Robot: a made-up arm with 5 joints.
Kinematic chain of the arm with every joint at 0, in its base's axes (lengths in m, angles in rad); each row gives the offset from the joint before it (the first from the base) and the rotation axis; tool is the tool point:
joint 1: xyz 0 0 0.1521 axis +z
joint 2: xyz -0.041 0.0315 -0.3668 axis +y
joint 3: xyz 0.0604 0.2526 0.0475 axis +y
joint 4: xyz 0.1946 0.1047 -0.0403 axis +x
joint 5: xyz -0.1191 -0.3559 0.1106 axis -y
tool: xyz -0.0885 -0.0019 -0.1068
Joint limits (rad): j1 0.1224..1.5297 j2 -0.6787..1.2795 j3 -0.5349..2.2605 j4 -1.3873..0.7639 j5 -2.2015..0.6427
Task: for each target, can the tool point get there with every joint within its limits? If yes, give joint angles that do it. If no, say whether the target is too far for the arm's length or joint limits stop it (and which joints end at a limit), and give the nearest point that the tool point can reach.
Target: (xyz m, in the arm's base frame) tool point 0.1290 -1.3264 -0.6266
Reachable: no: too far | nearest point -0.1627 -0.3128 -0.2507 | short by 1.120 m
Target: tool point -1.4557 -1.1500 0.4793
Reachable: no: too far | nearest point -0.5780 -0.3182 0.0262 | short by 1.291 m
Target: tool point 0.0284 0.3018 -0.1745
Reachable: yes | joints 0.9375 0.8352 0.5538 -0.8542 0.0138
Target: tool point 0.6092 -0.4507 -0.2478
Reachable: no: joint limits stop it (at a limit: joint 1, joint 5) | nearest point 0.2180 0.0431 -0.2294 | short by 0.630 m
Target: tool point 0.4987 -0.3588 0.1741
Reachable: no: joint limits stop it (at a limit: joint 1, joint 5) | nearest point 0.1838 0.0598 -0.0324 | short by 0.563 m
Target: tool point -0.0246 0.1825 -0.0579
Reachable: yes | joints 1.1411 -0.1939 1.4091 -0.5307 -0.3097
